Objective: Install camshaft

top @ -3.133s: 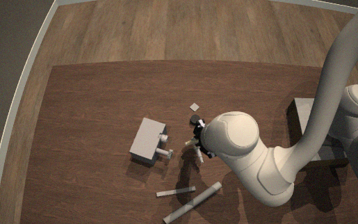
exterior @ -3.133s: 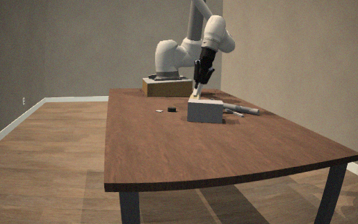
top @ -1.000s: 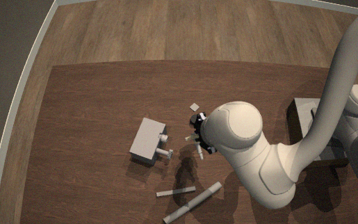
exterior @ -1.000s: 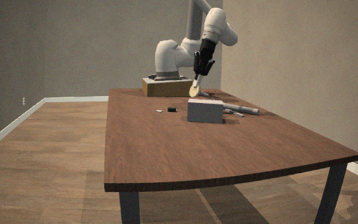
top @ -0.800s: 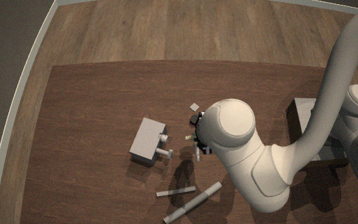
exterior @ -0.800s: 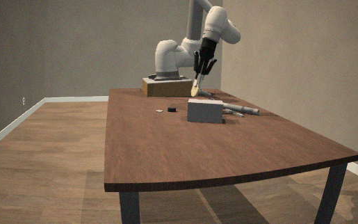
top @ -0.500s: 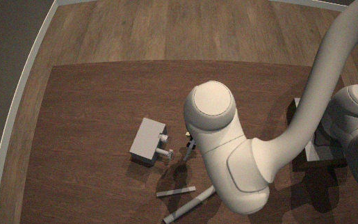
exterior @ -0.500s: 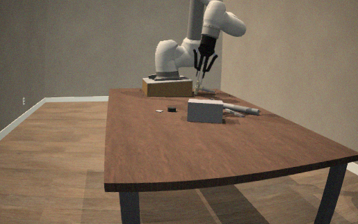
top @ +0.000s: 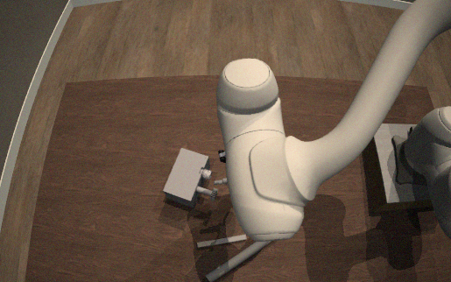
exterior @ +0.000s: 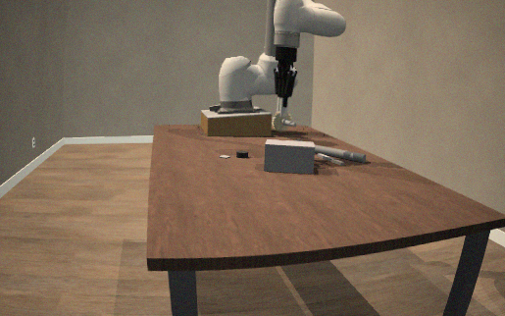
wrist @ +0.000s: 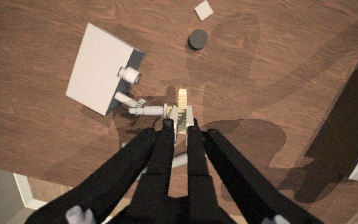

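The camshaft is 30 mm ahead of my hand, 10 mm to the left of it and 50 mm below it. The rest, counted from my hand: flat grey bar 40 mm ahead, 180 mm to the left, 170 mm below; then black disc 10 mm ahead, 130 mm to the right, 170 mm below; then small crank gear 80 mm ahead, 50 mm to the left, 120 mm below.
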